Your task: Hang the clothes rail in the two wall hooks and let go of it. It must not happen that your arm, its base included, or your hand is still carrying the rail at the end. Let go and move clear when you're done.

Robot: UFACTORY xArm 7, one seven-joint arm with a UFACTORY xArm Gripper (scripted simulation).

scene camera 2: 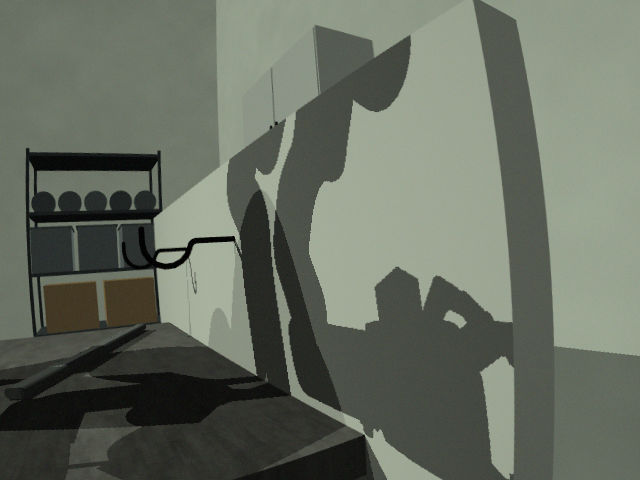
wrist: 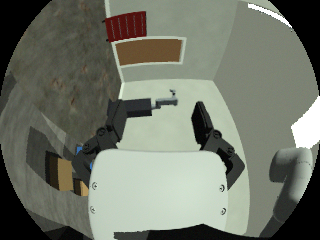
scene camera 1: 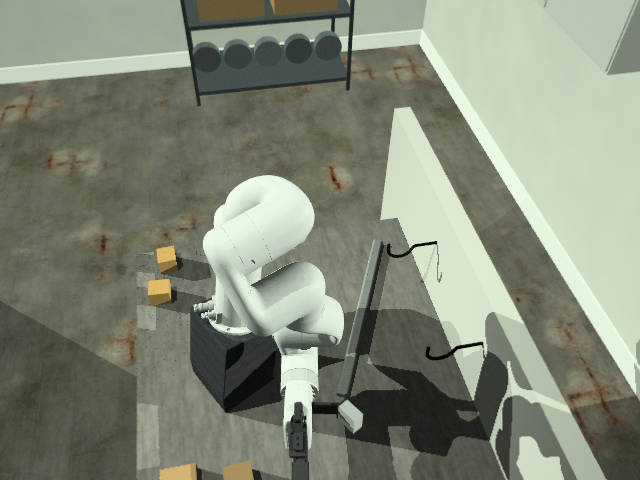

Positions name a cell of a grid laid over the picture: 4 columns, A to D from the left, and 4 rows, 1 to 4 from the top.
Scene:
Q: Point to a pale wall panel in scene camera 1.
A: D4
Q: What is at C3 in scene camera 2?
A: A pale wall panel.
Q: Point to a clothes rail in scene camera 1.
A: At C4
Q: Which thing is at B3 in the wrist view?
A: My gripper.

